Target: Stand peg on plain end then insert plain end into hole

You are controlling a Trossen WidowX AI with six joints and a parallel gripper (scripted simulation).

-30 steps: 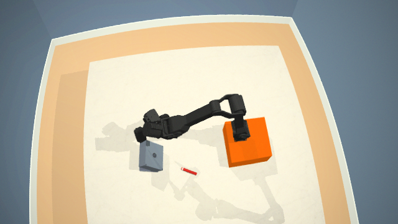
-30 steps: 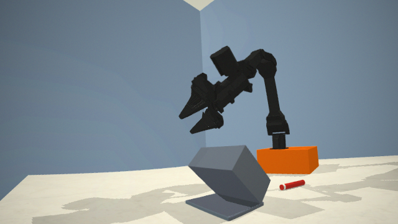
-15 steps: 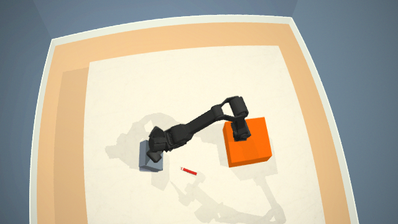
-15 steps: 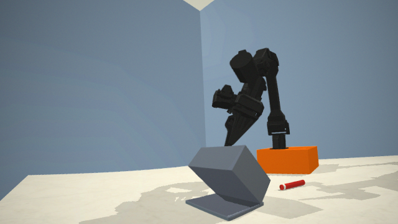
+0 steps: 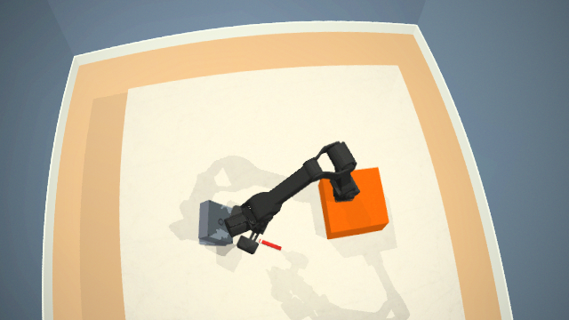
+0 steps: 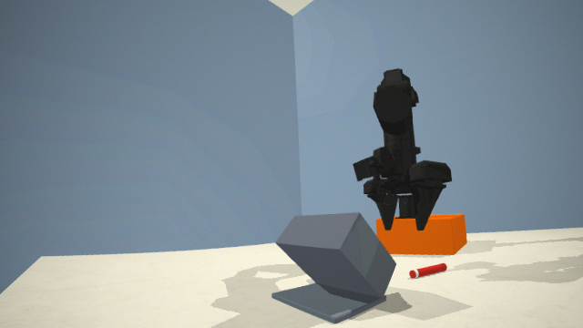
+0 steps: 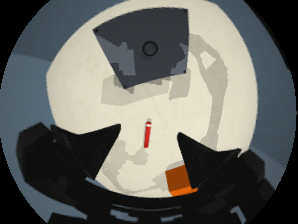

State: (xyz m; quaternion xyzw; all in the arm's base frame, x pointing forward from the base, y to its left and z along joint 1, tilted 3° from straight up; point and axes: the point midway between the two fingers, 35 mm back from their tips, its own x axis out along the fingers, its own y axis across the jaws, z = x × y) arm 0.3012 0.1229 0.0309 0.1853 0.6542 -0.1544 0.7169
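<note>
Right now my gripper tip is 3 cm past the red peg, 2 cm to the right of it and 8 cm above it. From my gripper tip the other things lie so: grey sloped panel 13 cm ahead, 4 cm to the right, 2 cm below; then grey foot plate 15 cm ahead, 4 cm to the right, 8 cm below.
</note>
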